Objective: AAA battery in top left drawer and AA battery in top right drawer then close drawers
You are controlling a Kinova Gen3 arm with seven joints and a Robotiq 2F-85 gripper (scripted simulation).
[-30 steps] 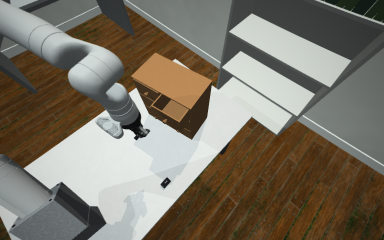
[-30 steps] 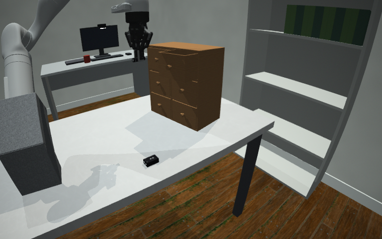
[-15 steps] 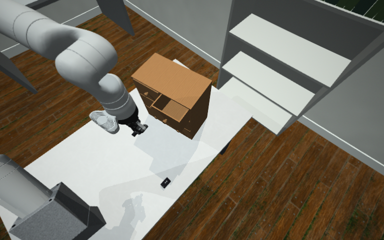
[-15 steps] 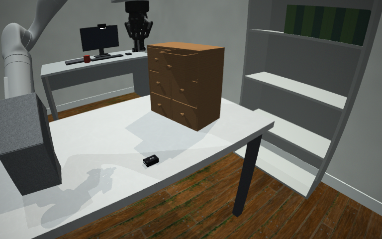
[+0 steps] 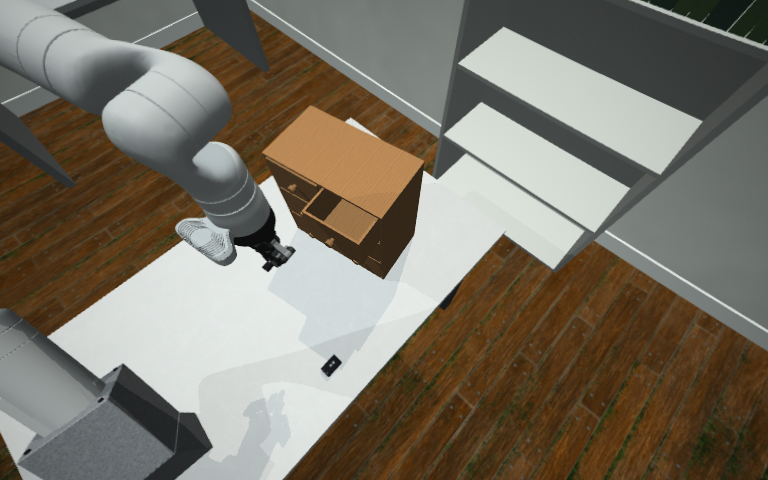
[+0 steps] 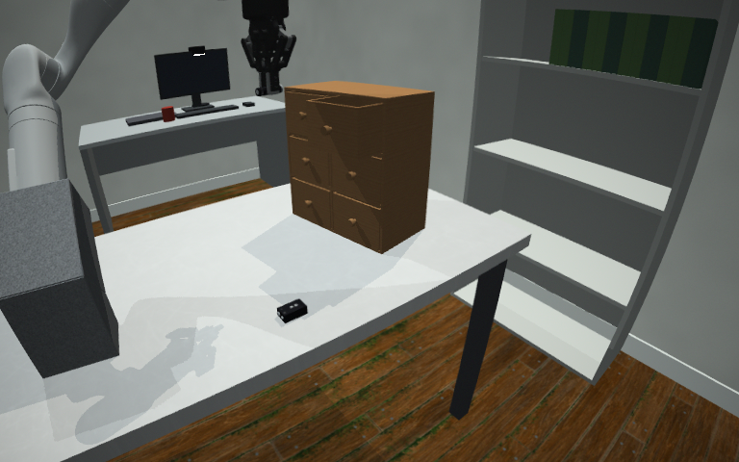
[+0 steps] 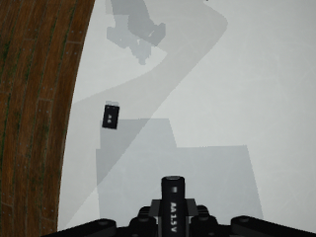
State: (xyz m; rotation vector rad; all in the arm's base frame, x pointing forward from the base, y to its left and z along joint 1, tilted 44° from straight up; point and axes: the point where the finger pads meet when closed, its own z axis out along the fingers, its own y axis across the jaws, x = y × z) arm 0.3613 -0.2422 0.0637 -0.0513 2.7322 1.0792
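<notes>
My hand is 10 mm above the black AA battery. Also, from my hand: blue AAA battery: 230 mm ahead, 140 mm below, 130 mm to the left; then black box: 370 mm below, 130 mm to the right, 80 mm behind.
</notes>
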